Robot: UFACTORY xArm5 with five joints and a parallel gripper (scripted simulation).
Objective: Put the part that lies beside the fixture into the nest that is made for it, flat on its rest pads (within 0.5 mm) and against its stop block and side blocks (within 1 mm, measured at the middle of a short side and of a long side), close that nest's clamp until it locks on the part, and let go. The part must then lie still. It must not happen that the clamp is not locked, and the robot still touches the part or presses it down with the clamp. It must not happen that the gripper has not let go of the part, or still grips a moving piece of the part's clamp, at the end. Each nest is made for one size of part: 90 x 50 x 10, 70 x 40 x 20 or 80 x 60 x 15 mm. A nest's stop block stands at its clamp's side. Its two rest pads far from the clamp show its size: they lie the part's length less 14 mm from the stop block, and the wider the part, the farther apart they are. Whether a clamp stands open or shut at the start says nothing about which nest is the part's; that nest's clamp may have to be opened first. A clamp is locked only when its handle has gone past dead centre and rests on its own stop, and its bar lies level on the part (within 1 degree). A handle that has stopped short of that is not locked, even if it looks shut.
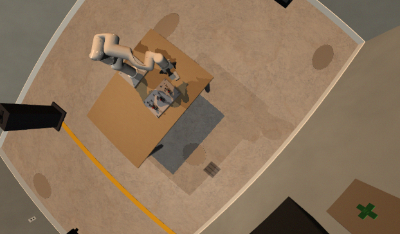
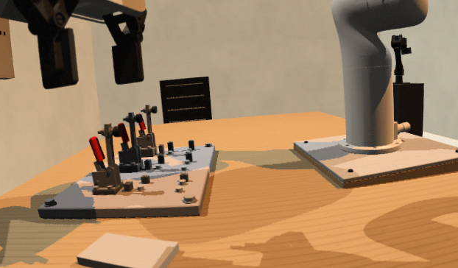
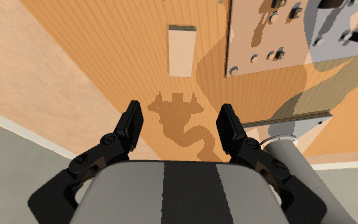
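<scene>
Now: the flat tan part 17 cm below my hand. Also, from my hand: fixture plate (27 cm to the right, 17 cm below, 1 cm behind); then clamp (17 cm to the right, 12 cm below, 4 cm ahead).
</scene>
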